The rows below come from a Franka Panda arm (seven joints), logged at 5 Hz.
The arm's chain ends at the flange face. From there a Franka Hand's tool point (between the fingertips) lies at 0.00 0.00 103.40 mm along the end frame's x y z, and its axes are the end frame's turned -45 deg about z.
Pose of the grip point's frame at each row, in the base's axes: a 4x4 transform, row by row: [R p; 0 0 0 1], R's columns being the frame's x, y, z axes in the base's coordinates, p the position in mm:
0.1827 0.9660 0.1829 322.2; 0.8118 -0.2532 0.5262 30.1; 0.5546 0.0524 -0.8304 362.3; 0 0 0 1
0.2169 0.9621 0.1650 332.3; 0.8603 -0.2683 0.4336 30.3; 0.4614 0.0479 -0.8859 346.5; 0 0 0 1
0.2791 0.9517 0.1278 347.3; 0.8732 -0.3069 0.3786 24.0; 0.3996 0.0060 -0.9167 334.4; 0 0 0 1
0.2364 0.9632 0.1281 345.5; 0.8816 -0.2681 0.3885 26.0; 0.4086 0.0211 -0.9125 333.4; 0 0 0 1
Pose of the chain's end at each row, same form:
0.8123 0.5539 0.1829 303.3; 0.3950 -0.7531 0.5262 -24.3; 0.4292 -0.3551 -0.8304 448.2; 0 0 0 1
0.8337 0.5269 0.1650 315.2; 0.4186 -0.7980 0.4336 -14.5; 0.3601 -0.2924 -0.8859 438.1; 0 0 0 1
0.8703 0.4756 0.1278 334.1; 0.4004 -0.8345 0.3786 -15.1; 0.2868 -0.2783 -0.9167 429.2; 0 0 0 1
0.8482 0.5139 0.1281 332.3; 0.4338 -0.8130 0.3885 -14.2; 0.3038 -0.2740 -0.9125 427.8; 0 0 0 1

